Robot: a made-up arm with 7 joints.
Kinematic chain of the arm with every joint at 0, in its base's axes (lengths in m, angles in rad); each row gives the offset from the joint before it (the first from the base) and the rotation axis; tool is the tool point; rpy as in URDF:
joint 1: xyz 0 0 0.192 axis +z
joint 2: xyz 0 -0.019 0.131 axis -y
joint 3: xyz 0 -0.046 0.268 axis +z
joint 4: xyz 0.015 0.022 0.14 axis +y
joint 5: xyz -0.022 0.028 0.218 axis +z
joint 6: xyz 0 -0.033 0.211 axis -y
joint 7: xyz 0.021 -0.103 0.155 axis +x
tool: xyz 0 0 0 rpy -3.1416 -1.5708 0
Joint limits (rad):
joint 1: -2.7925..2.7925
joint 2: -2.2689..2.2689
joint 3: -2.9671..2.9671
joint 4: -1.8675..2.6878
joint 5: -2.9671..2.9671
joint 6: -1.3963..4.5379
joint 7: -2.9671..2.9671
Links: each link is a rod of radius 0.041 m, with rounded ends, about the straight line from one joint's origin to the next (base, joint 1, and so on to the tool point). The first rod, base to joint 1, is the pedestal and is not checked.
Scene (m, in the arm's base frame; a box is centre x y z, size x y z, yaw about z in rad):
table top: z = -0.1
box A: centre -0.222 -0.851 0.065 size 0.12 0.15 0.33 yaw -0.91
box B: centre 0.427 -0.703 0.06 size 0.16 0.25 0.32 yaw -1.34
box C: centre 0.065 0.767 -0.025 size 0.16 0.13 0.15 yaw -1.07
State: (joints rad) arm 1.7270 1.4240 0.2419 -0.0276 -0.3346 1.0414 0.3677
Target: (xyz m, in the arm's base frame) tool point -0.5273 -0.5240 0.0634
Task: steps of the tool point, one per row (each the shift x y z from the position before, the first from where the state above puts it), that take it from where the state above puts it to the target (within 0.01 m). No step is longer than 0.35 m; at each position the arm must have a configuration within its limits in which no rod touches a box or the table.
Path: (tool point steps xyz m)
1: -0.2563 -0.0058 0.1924
2: -0.2343 0.1097 0.1822
3: -0.1128 -0.0069 -0.2147
4: -0.1233 0.0962 -0.2148
5: -0.0911 0.1914 -0.1742

